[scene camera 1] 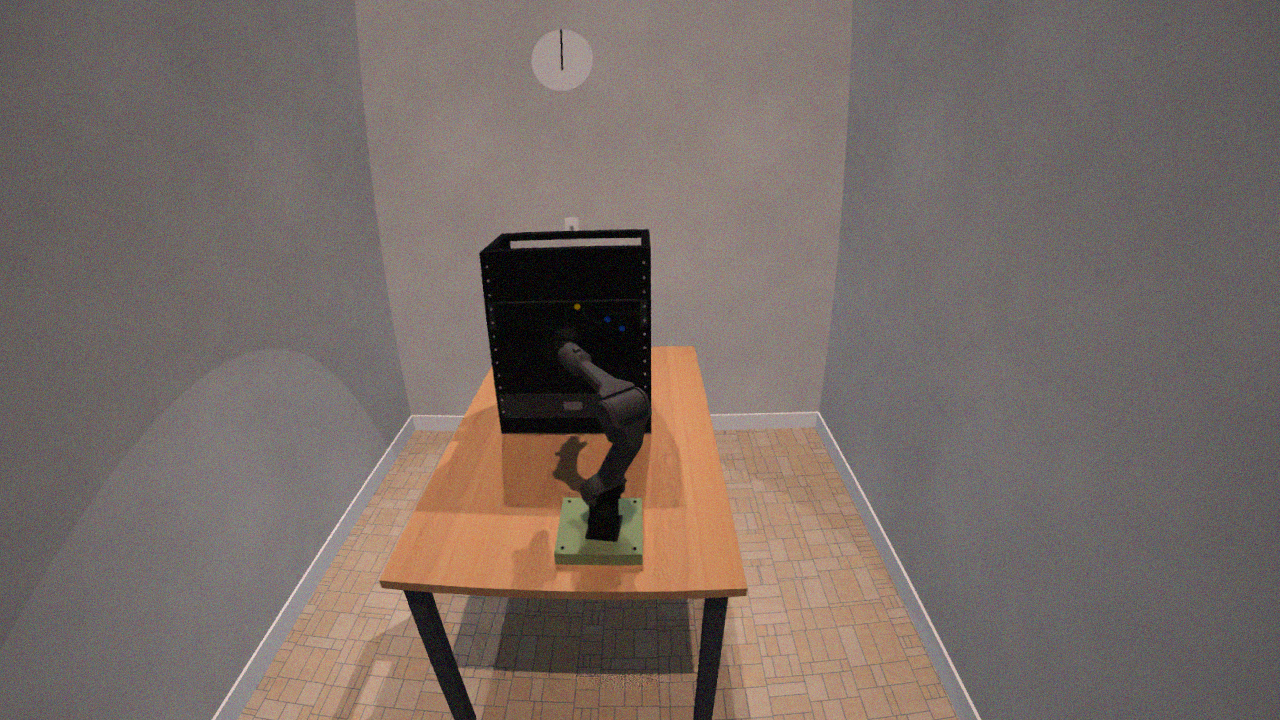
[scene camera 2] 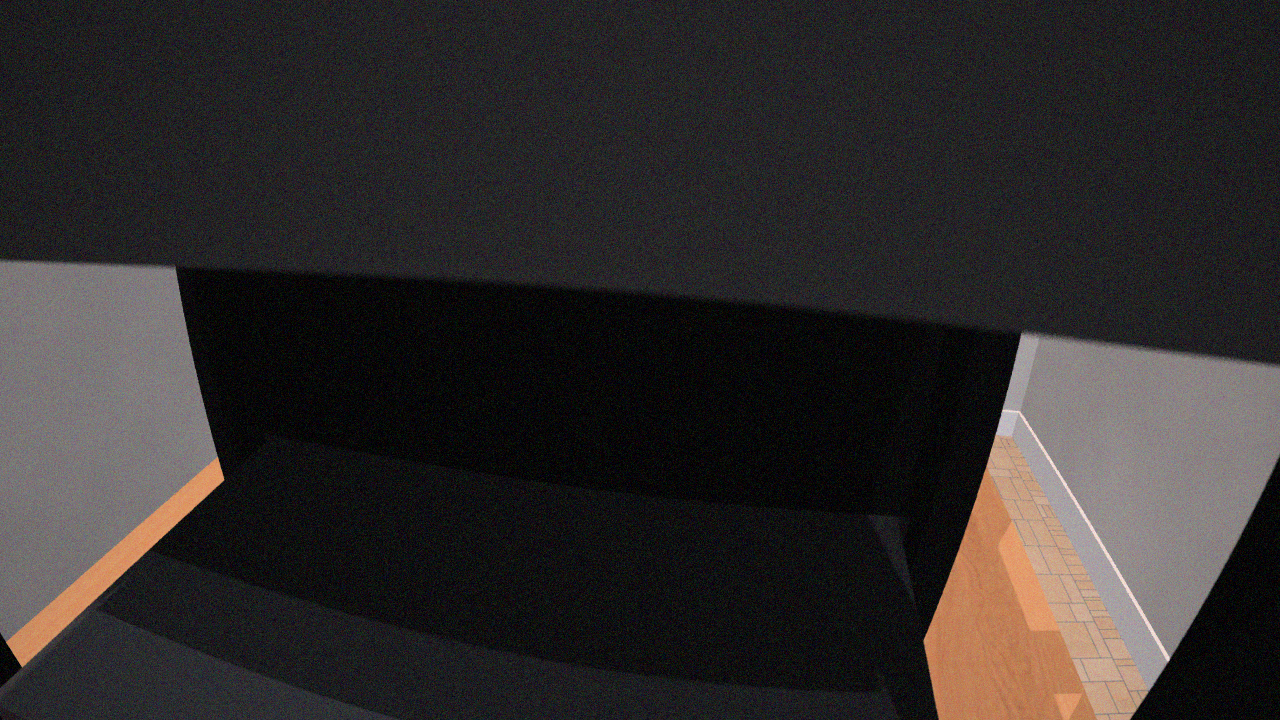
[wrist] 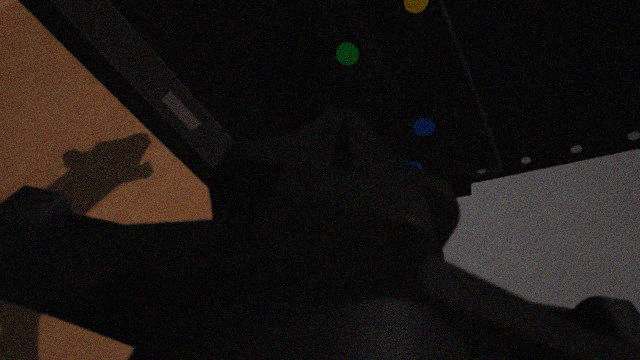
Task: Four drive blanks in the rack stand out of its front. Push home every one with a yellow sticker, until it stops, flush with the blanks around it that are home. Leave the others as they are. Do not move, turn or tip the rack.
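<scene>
The black rack (scene camera 1: 565, 274) (wrist: 114, 80) stands upright on the table. A yellow sticker (scene camera 1: 577, 306) (wrist: 416, 5) marks a blank high on its front; two blue stickers (scene camera 1: 607, 318) (wrist: 424, 127) sit to its right in scene camera 1. A green sticker (wrist: 347, 53) shows in the wrist view; the arm hides it in scene camera 1. The blanks' outlines are too dark to tell how far each stands out. My gripper (scene camera 1: 564, 334) (wrist: 341, 129) looks shut and empty, in front of the rack, below the yellow sticker. Contact with a blank cannot be told.
The wooden table (scene camera 1: 447, 537) carries the arm's green base plate (scene camera 1: 572, 553) in front of the rack. A grey panel (scene camera 1: 537, 405) with a light label crosses the rack's lower front. Dark surfaces (scene camera 2: 537, 134) block most of scene camera 2, where no gripper or stickers show.
</scene>
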